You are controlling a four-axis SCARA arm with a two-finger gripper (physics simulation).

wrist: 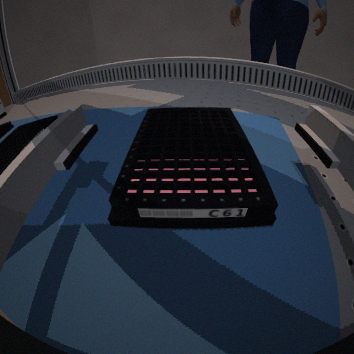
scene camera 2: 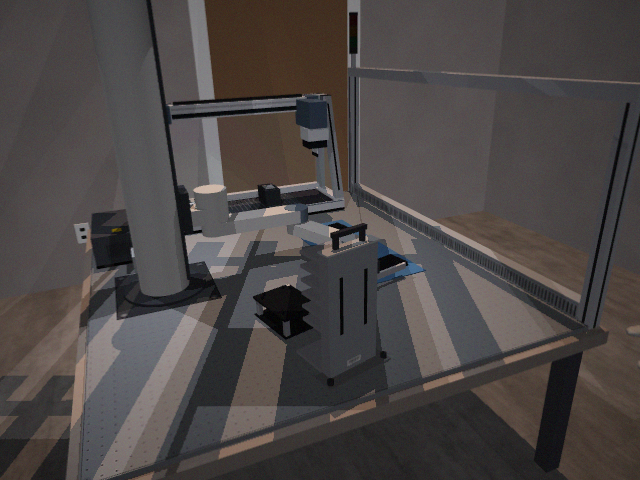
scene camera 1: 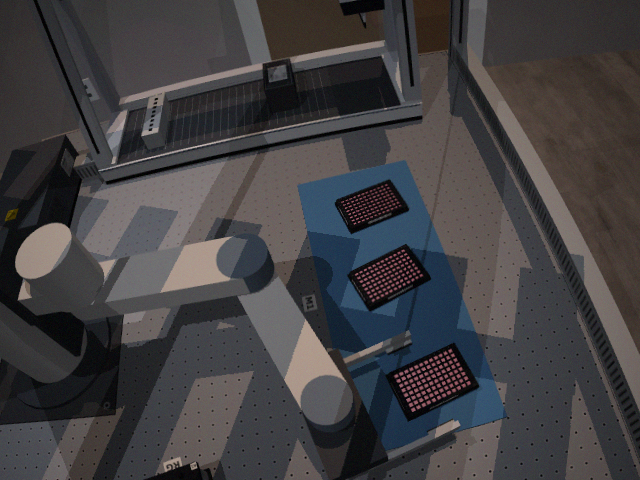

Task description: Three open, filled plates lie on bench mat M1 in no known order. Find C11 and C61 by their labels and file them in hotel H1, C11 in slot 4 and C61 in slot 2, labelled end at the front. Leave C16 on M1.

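Frame: origin at the arm's base, x ahead, y left, z up, level; metres.
Seen in the pictures: gripper, fingertip midpoint: [wrist: 198,108] [scene camera 2: 386,257] [scene camera 1: 433,378]; arm's base at its link origin: [scene camera 2: 166,290] [scene camera 1: 61,352].
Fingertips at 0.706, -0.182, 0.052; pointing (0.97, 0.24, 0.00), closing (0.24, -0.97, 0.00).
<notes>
Offsets run from my fingertips to a thing's top centre, as dx, dy, dz. "spot": to the spot under its first point. Level surfaces: height alone.
Plate C61 @(+0.001, +0.006, -0.022) [scene camera 1: 433,380] [wrist: 190,172], black with pink wells, lies on blue bench mat M1 @(dz -0.040) [scene camera 1: 356,173] [scene camera 2: 416,269] [wrist: 165,280]; its label faces the wrist camera. My gripper [scene camera 1: 423,385] [wrist: 198,108] is open and empty, one finger out to each side of C61, both apart from it. Two other filled plates lie on the mat, a middle one @(-0.029, +0.217, -0.022) [scene camera 1: 388,277] and a far one @(-0.029, +0.389, -0.022) [scene camera 1: 372,206]; their labels are not readable. Hotel H1 [scene camera 2: 354,310] stands upright near the table's front edge; its slots face away to the left and their contents are hidden.
A low black stand [scene camera 2: 281,297] is left of the hotel. A gantry frame [scene camera 1: 268,139] [scene camera 2: 237,107] with a black block @(spot: -0.172, +0.706, +0.079) [scene camera 1: 280,85] [scene camera 2: 268,194] stands at the back. A dark box [scene camera 1: 36,170] [scene camera 2: 109,237] is at the left. A slotted rail [scene camera 1: 542,217] [wrist: 195,68] runs along the right side.
</notes>
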